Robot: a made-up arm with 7 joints.
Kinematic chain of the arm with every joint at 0, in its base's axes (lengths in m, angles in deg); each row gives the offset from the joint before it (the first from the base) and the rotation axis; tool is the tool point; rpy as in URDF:
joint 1: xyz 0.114 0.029 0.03 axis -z
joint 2: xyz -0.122 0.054 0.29 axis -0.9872 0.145 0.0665
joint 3: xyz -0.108 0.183 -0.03 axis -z
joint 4: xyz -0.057 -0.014 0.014 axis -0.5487 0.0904 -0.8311
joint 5: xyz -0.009 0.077 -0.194 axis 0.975 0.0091 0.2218
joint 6: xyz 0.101 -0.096 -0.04 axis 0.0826 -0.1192 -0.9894
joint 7: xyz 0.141 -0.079 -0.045 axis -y
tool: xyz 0.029 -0.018 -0.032 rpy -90 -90 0
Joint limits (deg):
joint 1: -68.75..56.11
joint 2: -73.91..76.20
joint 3: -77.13..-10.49
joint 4: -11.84..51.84
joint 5: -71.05..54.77
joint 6: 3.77..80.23
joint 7: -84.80..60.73
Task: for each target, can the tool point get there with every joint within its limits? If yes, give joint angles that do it. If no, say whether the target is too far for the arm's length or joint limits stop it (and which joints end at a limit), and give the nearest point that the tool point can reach.
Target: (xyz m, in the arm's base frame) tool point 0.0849 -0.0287 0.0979
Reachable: yes | joints -12.75 9.09 -24.38 20.46 -8.64 23.65 13.58
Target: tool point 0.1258 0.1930 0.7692
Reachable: no: joint limits stop it (at a limit: joint 2, joint 3, joint 4, joint 5, joint 6) | nearest point 0.1278 0.2208 0.6266 | short by 0.145 m
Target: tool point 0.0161 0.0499 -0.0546
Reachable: yes | joints -55.73 -6.40 -33.39 20.27 18.63 39.38 -20.94
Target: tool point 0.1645 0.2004 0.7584
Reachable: no: joint limits stop it (at a limit: joint 2, joint 3, joint 4, joint 5, joint 6) | nearest point 0.1685 0.2139 0.6267 | short by 0.132 m
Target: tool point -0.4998 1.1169 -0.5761
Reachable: no: too far | nearest point -0.1747 0.5408 -0.0845 | short by 0.824 m
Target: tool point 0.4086 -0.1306 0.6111
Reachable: no: joint limits stop it (at a limit: joint 1, joint 2, joint 4) | nearest point 0.3055 -0.1722 0.4520 | short by 0.194 m
